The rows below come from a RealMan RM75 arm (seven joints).
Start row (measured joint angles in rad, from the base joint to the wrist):
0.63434 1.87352 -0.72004 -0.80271 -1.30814 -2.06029 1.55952
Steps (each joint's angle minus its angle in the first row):
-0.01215 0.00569 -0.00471 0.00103 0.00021 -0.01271 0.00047
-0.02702 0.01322 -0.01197 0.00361 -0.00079 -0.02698 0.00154
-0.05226 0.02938 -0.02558 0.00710 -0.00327 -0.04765 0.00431
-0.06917 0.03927 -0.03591 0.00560 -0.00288 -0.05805 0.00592
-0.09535 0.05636 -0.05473 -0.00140 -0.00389 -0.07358 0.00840
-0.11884 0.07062 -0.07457 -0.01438 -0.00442 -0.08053 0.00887
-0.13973 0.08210 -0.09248 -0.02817 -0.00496 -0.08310 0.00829
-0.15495 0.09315 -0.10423 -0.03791 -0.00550 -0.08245 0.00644
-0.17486 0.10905 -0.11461 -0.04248 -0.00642 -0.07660 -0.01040
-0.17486 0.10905 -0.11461 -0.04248 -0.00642 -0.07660 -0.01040
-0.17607 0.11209 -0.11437 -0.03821 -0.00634 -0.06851 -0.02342
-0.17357 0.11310 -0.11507 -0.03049 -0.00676 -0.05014 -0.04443
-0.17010 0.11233 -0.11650 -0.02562 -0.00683 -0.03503 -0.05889
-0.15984 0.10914 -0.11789 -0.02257 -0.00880 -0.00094 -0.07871
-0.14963 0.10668 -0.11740 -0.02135 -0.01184 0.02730 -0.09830
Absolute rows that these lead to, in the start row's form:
0.62219 1.87921 -0.72475 -0.80168 -1.30793 -2.07300 1.55999
0.60732 1.88674 -0.73201 -0.79910 -1.30893 -2.08727 1.56106
0.58208 1.90290 -0.74562 -0.79561 -1.31141 -2.10794 1.56383
0.56517 1.91279 -0.75595 -0.79711 -1.31102 -2.11834 1.56544
0.53899 1.92988 -0.77477 -0.80411 -1.31203 -2.13387 1.56792
0.51550 1.94414 -0.79461 -0.81709 -1.31256 -2.14082 1.56839
0.49461 1.95562 -0.81252 -0.83088 -1.31310 -2.14339 1.56781
0.47939 1.96667 -0.82427 -0.84062 -1.31364 -2.14274 1.56596
0.45948 1.98257 -0.83465 -0.84519 -1.31456 -2.13689 1.54912
0.45948 1.98257 -0.83465 -0.84519 -1.31456 -2.13689 1.54912
0.45827 1.98561 -0.83441 -0.84092 -1.31448 -2.12880 1.53610
0.46077 1.98662 -0.83511 -0.83320 -1.31490 -2.11043 1.51509
0.46424 1.98585 -0.83654 -0.82833 -1.31497 -2.09532 1.50063
0.47450 1.98266 -0.83793 -0.82528 -1.31694 -2.06123 1.48081
0.48471 1.98020 -0.83744 -0.82406 -1.31998 -2.03299 1.46122

